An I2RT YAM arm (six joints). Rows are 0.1 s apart.
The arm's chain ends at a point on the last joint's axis. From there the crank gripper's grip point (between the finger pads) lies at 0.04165 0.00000 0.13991 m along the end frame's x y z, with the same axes.
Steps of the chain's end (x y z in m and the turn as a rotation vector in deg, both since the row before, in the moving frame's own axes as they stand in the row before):
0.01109, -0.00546, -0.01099, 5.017, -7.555, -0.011
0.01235, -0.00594, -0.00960, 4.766, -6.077, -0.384
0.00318, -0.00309, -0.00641, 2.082, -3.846, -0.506
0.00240, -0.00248, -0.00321, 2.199, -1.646, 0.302
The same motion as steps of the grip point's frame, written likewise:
-0.00764, -0.01791, -0.00727, 5.017, -7.555, -0.011
-0.00272, -0.01795, -0.00648, 4.766, -6.077, -0.384
-0.00632, -0.00855, -0.00403, 2.082, -3.846, -0.506
-0.00162, -0.00766, -0.00217, 2.199, -1.646, 0.302

